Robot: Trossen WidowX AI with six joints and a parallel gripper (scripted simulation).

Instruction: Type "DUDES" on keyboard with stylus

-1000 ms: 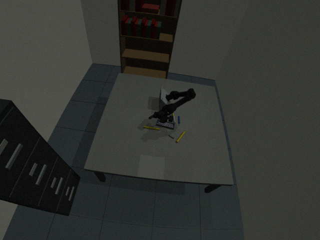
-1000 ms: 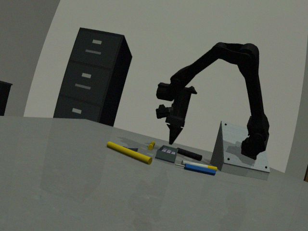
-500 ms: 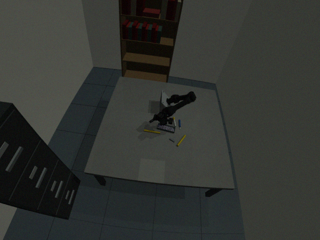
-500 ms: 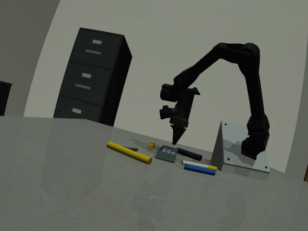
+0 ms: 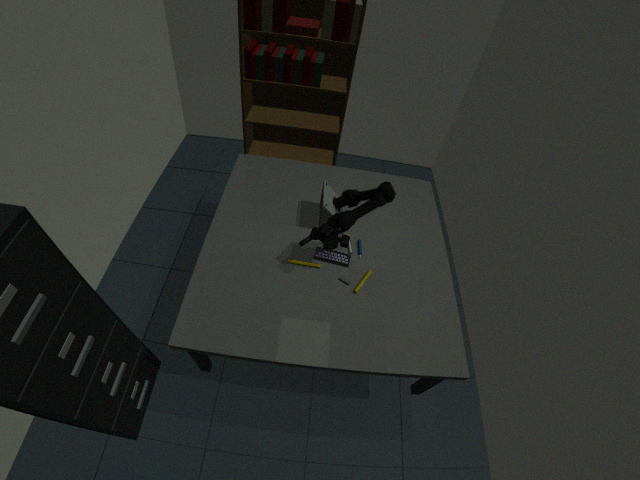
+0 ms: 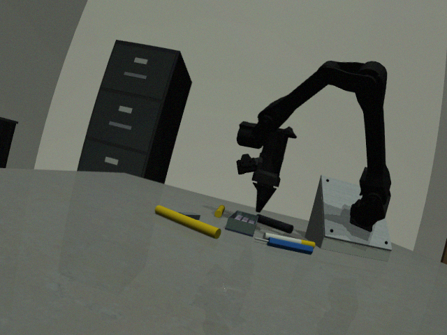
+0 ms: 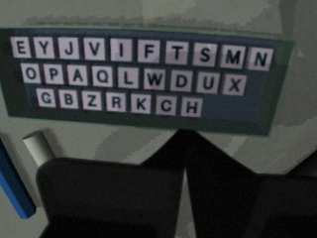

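Right now the blue stylus is 17 cm to the left of my gripper tip, 4 cm behind it and 3 cm below it. Round my gripper tip: long yellow cylinder 20 cm to the left, 13 cm ahead, 3 cm below; black cylinder 10 cm to the right, 6 cm behind, 3 cm below; stylus tip 17 cm to the left, 3 cm below, 1 cm behind.
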